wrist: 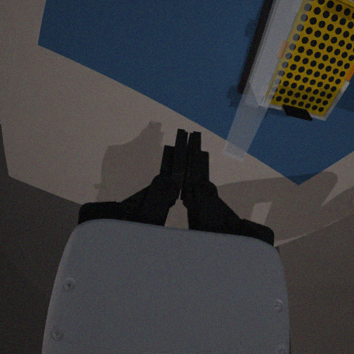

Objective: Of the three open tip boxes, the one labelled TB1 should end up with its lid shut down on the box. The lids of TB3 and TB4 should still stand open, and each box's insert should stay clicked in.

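Observation:
A tip box (261, 67) with pale walls stands at the upper right of the wrist view, cut off by the frame edge. Its yellow insert (313, 60) with rows of black holes sits inside the rim, with orange clips at its sides. A translucent lid (246, 127) shows as a narrow slanting strip along the box's left side, standing open. No label is readable, so I cannot tell which box this is. The other two boxes do not show. My gripper (185, 144) is shut and empty, to the lower left of the box and apart from the lid.
A blue mat (150, 55) lies under the box, with its edge running just beyond my fingertips. The pale table top (65, 120) lies around it and carries shadows of the arm and gripper. A black latch (297, 112) sticks out from the box's near end.

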